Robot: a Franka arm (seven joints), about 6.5 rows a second.
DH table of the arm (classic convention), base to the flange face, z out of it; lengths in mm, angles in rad. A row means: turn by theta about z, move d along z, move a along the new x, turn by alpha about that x. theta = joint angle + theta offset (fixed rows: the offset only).
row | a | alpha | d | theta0
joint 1 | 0 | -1.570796 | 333 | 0
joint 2 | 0 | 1.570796 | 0 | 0
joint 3 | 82.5 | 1.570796 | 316 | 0
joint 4 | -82.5 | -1.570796 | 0 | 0
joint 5 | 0 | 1.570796 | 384 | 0
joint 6 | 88 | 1.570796 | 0 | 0
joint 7 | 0 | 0 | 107 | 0
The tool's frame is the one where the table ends.
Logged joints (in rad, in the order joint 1, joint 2, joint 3, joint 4, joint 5, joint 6, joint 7), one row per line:
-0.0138, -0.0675, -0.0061, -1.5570, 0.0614, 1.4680, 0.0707
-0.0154, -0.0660, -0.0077, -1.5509, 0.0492, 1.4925, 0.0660
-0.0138, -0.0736, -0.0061, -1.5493, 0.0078, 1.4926, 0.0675
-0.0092, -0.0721, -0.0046, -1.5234, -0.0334, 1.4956, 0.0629
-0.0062, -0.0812, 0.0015, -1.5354, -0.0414, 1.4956, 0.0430
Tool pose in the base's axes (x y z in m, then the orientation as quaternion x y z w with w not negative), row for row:
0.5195, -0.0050, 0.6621, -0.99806, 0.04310, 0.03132, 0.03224
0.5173, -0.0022, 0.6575, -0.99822, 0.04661, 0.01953, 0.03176
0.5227, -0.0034, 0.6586, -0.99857, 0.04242, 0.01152, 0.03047
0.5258, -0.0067, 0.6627, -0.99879, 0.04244, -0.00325, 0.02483
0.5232, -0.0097, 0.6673, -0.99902, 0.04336, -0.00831, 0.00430
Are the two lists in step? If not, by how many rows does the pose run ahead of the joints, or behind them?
The pose runs 2 rows behind the joints: the pose in row i belongs to the joints in row i - 2.
